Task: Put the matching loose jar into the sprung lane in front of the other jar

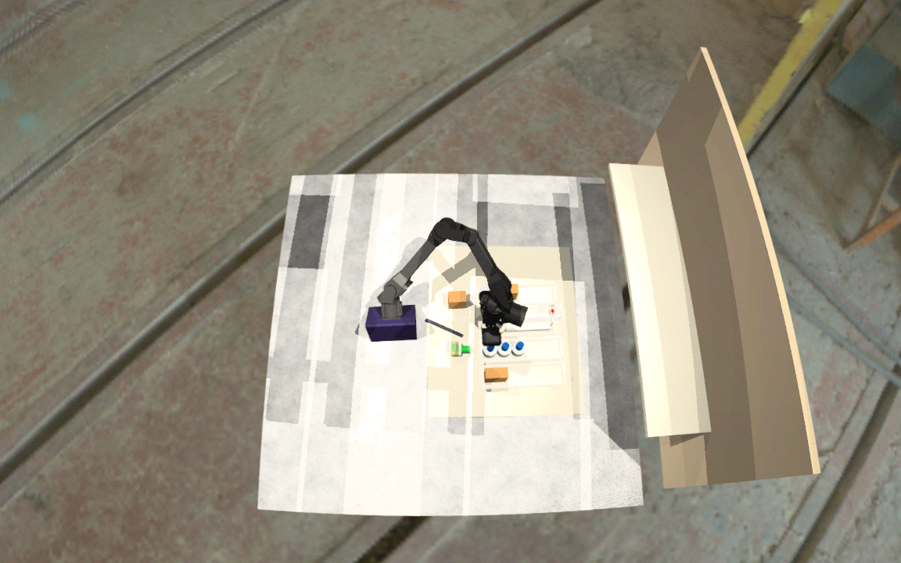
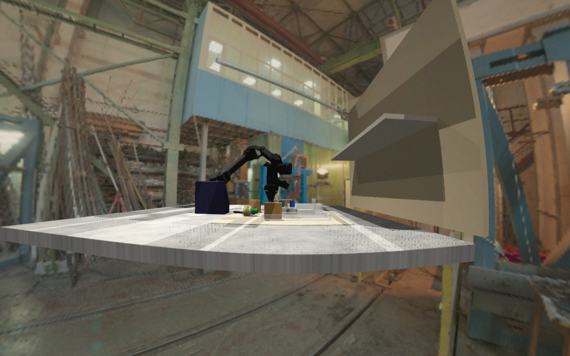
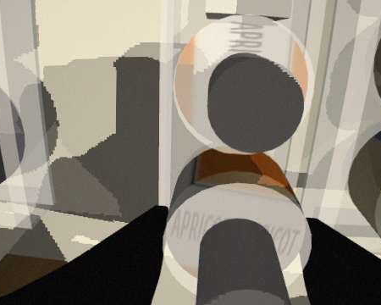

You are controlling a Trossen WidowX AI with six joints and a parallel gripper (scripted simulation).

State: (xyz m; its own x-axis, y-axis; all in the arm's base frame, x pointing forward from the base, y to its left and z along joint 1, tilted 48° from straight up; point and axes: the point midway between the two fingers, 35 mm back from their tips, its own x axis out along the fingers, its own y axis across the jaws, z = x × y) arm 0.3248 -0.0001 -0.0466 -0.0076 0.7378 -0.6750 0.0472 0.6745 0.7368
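Right now the dark rod is 15 cm behind my gripper tip, 5 cm below it and 2 cm to the left of it. From my gripper tip the other things lie so: orange-brown block (11 cm to the left, 10 cm behind, 2 cm below); then lane (15 cm ahead, 3 cm below, 2 cm to the left).
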